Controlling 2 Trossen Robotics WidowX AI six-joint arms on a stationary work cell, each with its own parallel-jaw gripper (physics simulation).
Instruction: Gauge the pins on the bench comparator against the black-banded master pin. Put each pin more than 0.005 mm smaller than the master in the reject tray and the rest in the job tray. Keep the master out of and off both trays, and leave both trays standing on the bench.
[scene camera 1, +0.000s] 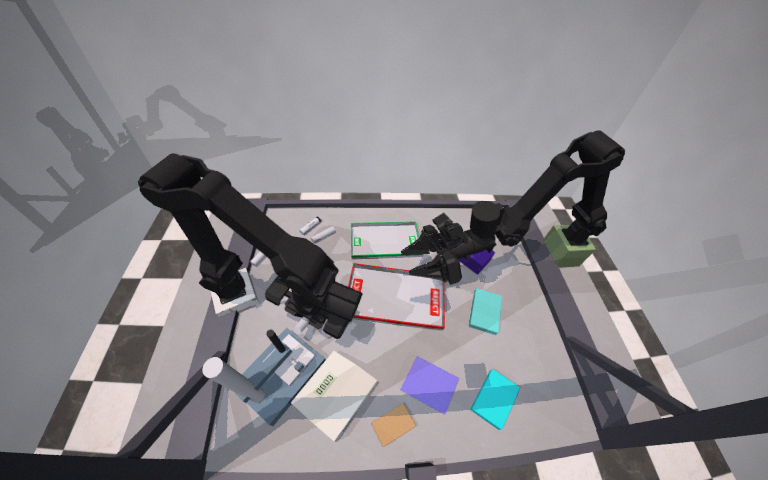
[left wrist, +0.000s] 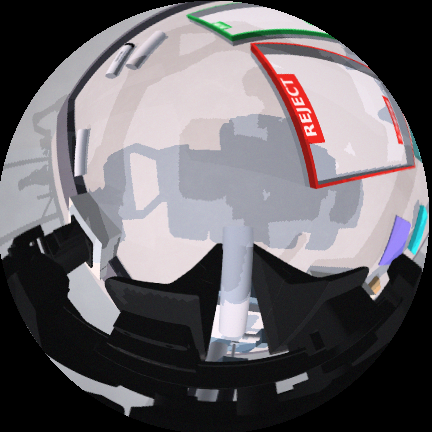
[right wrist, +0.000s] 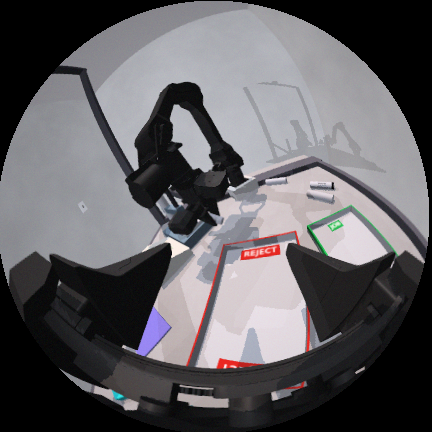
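Pixels of known places: left gripper, fingertip midpoint: (scene camera 1: 309, 318) (left wrist: 234, 248) (right wrist: 217, 221); right gripper, fingertip midpoint: (scene camera 1: 404, 262) (right wrist: 230, 249); left arm's base, link origin: (scene camera 1: 231, 289) (left wrist: 81, 241) (right wrist: 237, 181); right arm's base, link origin: (scene camera 1: 574, 237).
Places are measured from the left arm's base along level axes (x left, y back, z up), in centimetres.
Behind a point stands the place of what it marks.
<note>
My left gripper (scene camera 1: 303, 327) @(z -0.7, x -16.2, y -15.0 cm) (left wrist: 234, 248) @(z -0.7, x -16.2, y -15.0 cm) (right wrist: 217, 221) @(z -0.7, x -16.2, y -15.0 cm) is shut on a plain pale pin (left wrist: 236, 285) @(z 2.3, x -16.9, y -14.6 cm), above the bench beside the blue comparator (scene camera 1: 271, 404) @(z -0.9, x -30.2, y -0.7 cm) (right wrist: 201, 233) @(z -3.0, x -21.3, y -12.0 cm). My right gripper (scene camera 1: 407, 262) @(z 10.8, x -19.2, y -38.8 cm) (right wrist: 230, 249) @(z 10.8, x -19.2, y -38.8 cm) is open and empty above the trays. The black-banded master pin (scene camera 1: 310, 225) @(z -2.0, x 13.0, y -26.5 cm) (left wrist: 120, 60) @(z -2.7, x 12.4, y -26.2 cm) (right wrist: 322, 185) @(z -2.6, x 12.9, y -27.3 cm) lies at the back left beside a plain pin (scene camera 1: 323, 234) @(z -2.1, x 7.8, y -28.7 cm) (left wrist: 147, 50) @(z -2.9, x 7.3, y -28.3 cm) (right wrist: 320, 196) @(z -2.5, x 7.6, y -29.5 cm). Another pin (scene camera 1: 258, 258) @(z -2.1, x 8.2, y -8.8 cm) (left wrist: 82, 152) @(z -2.9, x 8.7, y -10.4 cm) (right wrist: 276, 181) @(z -2.8, x 9.1, y -11.0 cm) lies near the left edge. The red reject tray (scene camera 1: 396, 323) @(z -3.2, x -26.4, y -33.6 cm) (left wrist: 365, 176) @(z -1.7, x -22.3, y -28.0 cm) and green job tray (scene camera 1: 385, 255) @(z -2.6, x -7.4, y -41.5 cm) (left wrist: 280, 35) stand on the bench; no pin shows in either.
The cream readout box (scene camera 1: 339, 407) @(z 1.1, x -37.6, y -12.9 cm) adjoins the comparator; its digits are too small to read surely. A grey post (scene camera 1: 232, 382) @(z 15.8, x -28.6, y 0.7 cm) rises beside it. Purple (scene camera 1: 430, 384) @(z -3.4, x -42.7, y -32.6 cm), orange (scene camera 1: 393, 424) @(z -2.6, x -45.4, y -21.0 cm) and teal (scene camera 1: 485, 311) @(z -2.0, x -35.6, y -55.2 cm) (scene camera 1: 496, 399) @(z -2.2, x -53.2, y -43.1 cm) blocks lie at front and right. A dark purple block (scene camera 1: 478, 262) @(z 0.8, x -23.8, y -62.0 cm) lies under the right arm.
</note>
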